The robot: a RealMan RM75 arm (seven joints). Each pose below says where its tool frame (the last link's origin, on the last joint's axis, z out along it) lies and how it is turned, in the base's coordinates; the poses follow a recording.
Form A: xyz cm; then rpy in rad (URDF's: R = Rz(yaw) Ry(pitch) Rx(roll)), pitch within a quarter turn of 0, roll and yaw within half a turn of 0.
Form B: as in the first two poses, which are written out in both.
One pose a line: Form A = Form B
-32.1 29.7 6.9 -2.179 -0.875 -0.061 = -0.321 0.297 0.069 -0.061 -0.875 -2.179
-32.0 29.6 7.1 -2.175 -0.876 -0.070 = -0.320 0.296 0.071 -0.070 -0.876 -2.175
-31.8 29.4 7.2 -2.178 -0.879 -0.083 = -0.318 0.294 0.072 -0.083 -0.879 -2.178
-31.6 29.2 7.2 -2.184 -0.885 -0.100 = -0.316 0.292 0.072 -0.100 -0.885 -2.184
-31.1 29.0 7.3 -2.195 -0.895 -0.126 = -0.311 0.290 0.073 -0.126 -0.895 -2.195
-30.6 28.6 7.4 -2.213 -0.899 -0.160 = -0.306 0.286 0.074 -0.160 -0.899 -2.213
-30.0 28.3 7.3 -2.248 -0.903 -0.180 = -0.300 0.283 0.073 -0.180 -0.903 -2.248
